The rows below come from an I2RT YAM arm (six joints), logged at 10 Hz.
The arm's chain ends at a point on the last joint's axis. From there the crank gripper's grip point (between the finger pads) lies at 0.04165 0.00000 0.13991 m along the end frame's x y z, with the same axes.
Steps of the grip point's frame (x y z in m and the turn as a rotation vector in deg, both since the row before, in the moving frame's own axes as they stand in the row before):
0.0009, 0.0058, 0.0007, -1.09, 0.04, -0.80
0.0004, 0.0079, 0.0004, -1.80, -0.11, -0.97
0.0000, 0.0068, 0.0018, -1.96, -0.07, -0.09
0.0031, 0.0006, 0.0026, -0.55, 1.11, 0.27
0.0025, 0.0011, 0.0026, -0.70, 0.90, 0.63
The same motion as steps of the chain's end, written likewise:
0.0008, 0.0037, 0.0007, -1.09, 0.04, -0.80
0.0006, 0.0042, 0.0004, -1.80, -0.11, -0.97
0.0002, 0.0021, 0.0018, -1.96, -0.07, -0.09
0.0004, -0.0009, 0.0034, -0.55, 1.11, 0.27
0.0003, -0.0011, 0.0033, -0.70, 0.90, 0.63

